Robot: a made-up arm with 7 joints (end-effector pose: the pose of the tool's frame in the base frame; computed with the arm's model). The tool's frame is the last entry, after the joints. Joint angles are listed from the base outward.
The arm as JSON. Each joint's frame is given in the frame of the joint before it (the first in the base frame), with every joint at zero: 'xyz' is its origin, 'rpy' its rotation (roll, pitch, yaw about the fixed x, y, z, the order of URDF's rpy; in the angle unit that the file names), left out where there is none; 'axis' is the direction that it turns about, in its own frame. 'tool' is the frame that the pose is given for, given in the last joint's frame.
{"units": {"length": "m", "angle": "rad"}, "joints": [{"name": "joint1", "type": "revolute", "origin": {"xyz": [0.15, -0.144, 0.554], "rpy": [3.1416, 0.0, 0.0]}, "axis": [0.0, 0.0, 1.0]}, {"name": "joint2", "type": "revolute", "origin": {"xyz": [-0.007, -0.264, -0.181], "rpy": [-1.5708, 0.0, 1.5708]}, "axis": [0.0, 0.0, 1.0]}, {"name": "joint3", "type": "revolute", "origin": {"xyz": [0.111, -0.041, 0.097], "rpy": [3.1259, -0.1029, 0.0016]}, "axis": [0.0, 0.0, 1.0]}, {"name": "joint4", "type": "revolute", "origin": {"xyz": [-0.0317, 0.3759, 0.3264], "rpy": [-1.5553, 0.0, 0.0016]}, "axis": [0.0, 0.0, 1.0]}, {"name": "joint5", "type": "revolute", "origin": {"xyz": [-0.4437, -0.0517, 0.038], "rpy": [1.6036, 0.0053, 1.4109]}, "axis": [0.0, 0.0, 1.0]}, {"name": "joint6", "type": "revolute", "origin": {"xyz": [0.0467, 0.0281, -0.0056], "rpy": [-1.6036, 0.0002, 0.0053]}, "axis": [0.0, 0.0, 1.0]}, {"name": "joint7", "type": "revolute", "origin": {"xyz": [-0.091, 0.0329, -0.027], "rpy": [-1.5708, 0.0, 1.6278]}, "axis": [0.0, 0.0, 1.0]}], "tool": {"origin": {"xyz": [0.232, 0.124, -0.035], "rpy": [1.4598, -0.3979, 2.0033]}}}
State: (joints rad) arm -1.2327 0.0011 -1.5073 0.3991 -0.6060 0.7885 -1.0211
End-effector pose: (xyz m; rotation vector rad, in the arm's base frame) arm 0.7848 0.1455 0.1118 1.7662 1.3185 1.0463
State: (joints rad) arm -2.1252 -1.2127 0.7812 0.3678 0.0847 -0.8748 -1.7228
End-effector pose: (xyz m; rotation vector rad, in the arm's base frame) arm -0.6298 -0.0753 1.3571 0.2088 -0.9032 0.3187
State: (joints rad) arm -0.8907 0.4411 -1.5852 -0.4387 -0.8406 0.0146 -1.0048
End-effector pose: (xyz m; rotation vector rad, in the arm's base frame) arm 0.4967 -0.6728 0.4055 1.6121 0.9589 -0.7474
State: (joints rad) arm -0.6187 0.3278 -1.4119 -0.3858 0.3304 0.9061 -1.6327
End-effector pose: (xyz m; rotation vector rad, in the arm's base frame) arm 0.6266 -0.5208 0.2547 1.1700 1.4198 0.2221
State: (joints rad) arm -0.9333 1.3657 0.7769 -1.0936 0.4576 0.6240 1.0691
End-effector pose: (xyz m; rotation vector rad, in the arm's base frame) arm -0.1546 -0.1126 0.5776 -0.0713 -0.3698 0.3249
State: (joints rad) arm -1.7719 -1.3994 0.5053 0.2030 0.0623 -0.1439 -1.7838
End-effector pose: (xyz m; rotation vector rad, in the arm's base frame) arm -0.6518 0.1644 1.3241 -0.3261 -1.0483 0.4497
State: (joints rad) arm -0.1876 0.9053 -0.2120 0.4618 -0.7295 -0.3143 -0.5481
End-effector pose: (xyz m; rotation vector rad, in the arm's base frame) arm 0.6802 0.0503 0.0309 -2.6102 -0.7843 -0.3466
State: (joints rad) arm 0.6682 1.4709 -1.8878 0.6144 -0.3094 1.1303 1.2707
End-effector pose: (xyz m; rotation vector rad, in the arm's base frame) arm 0.5032 -0.5054 1.1175 1.3568 2.5410 -0.0493
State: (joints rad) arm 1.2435 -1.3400 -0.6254 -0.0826 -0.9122 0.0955 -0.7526
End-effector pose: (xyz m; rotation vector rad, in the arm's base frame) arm 1.3146 0.0685 0.7033 -1.3281 0.3966 -1.1147
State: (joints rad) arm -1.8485 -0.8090 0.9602 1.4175 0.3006 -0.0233 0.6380
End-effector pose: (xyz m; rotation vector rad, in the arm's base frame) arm -0.3658 0.5535 0.7327 -1.1359 0.9714 -0.3092
